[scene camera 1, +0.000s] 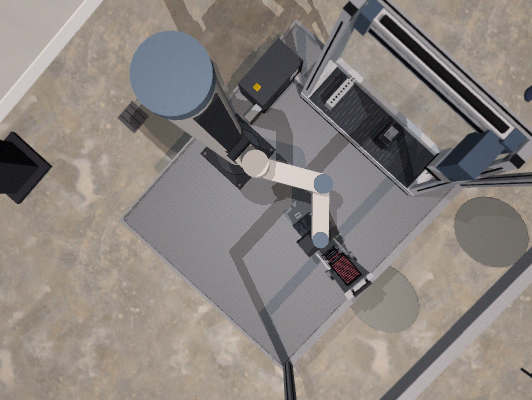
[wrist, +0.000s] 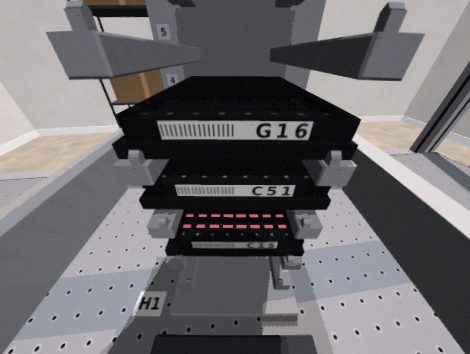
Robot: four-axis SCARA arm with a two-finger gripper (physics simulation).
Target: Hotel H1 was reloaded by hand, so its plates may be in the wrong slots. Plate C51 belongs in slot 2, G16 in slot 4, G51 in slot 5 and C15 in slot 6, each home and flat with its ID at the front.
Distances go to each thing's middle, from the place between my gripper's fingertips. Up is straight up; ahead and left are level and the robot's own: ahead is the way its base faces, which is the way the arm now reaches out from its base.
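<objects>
Hotel H1 (wrist: 231, 45): 9 cm ahead of my hand, 1 cm to the right of it, 4 cm below it. The dark instrument box (scene camera 1: 273, 70) is 87 cm behind my hand, 13 cm below it and 47 cm to the left of it.
</objects>
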